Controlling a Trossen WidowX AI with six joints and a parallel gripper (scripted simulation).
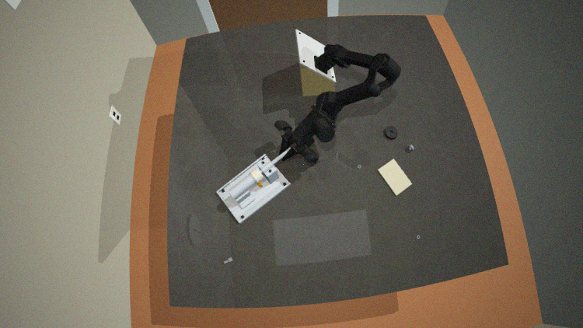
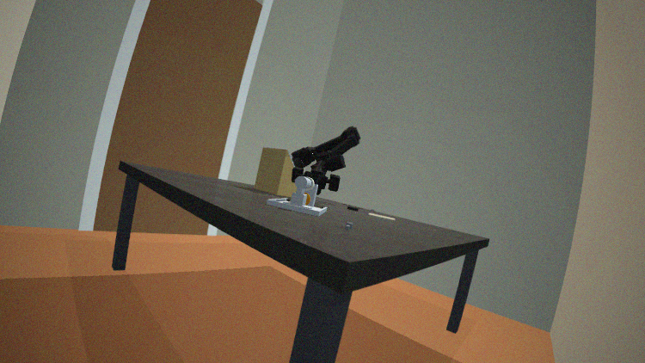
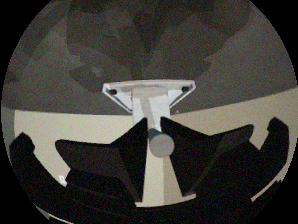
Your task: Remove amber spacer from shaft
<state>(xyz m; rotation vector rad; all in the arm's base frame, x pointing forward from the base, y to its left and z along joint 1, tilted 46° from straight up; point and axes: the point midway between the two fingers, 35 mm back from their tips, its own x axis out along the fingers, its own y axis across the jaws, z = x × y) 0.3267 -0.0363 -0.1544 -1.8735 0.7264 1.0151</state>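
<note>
Now: gripper tip 9 cm to the left of the small amber spacer, 7 cm short of it and 3 cm above it. The rest, counted from my gripper tip: white baseplate 11 cm to the right, 9 cm ahead, 1 cm below; then small bolt 35 cm ahead, 19 cm to the right, 6 cm below; then pale shaft 3 cm to the right, 2 cm ahead, 2 cm above.
</note>
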